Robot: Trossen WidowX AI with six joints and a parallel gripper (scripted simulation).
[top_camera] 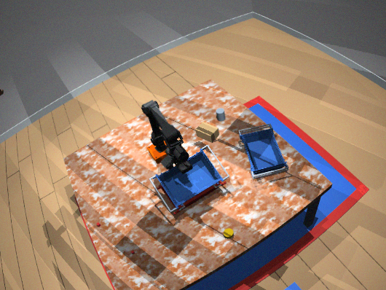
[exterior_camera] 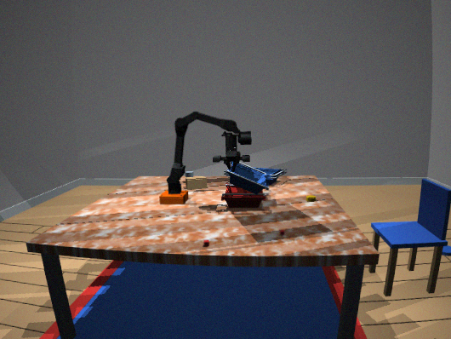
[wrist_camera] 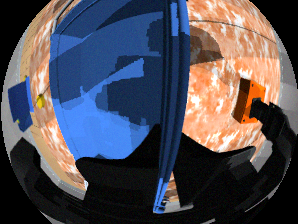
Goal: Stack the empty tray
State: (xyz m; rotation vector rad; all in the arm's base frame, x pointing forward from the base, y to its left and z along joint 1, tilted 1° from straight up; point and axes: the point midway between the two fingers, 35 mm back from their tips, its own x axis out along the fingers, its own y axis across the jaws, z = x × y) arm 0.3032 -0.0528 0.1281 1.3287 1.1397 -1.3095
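The blue tray is 8 cm ahead of my gripper tip and 1 cm to the right of it. Round my gripper tip: tan box: 33 cm to the left, 19 cm behind, 11 cm below; then grey cylinder: 50 cm to the left, 24 cm behind, 10 cm below; then yellow disc: 41 cm ahead, 13 cm below, 6 cm to the right.
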